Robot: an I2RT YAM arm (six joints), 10 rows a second.
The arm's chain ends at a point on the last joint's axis. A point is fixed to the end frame.
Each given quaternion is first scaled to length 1.
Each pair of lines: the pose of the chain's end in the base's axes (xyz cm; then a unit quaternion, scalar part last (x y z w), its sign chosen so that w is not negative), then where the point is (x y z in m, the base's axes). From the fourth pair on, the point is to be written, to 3 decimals.
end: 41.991, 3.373, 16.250, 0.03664, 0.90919, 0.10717, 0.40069
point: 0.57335 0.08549 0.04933
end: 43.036, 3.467, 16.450, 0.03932, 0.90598, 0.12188, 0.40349
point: 0.58439 0.09065 0.05417
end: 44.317, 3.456, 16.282, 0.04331, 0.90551, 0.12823, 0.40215
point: 0.59702 0.09190 0.05295
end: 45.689, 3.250, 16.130, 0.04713, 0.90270, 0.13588, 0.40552
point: 0.612 0.091 0.054
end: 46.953, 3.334, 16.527, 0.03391, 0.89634, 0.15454, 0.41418
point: 0.625 0.100 0.063
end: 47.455, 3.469, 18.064, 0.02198, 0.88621, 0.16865, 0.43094
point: 0.632 0.108 0.087
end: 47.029, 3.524, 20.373, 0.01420, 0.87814, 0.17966, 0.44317
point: 0.629 0.113 0.116
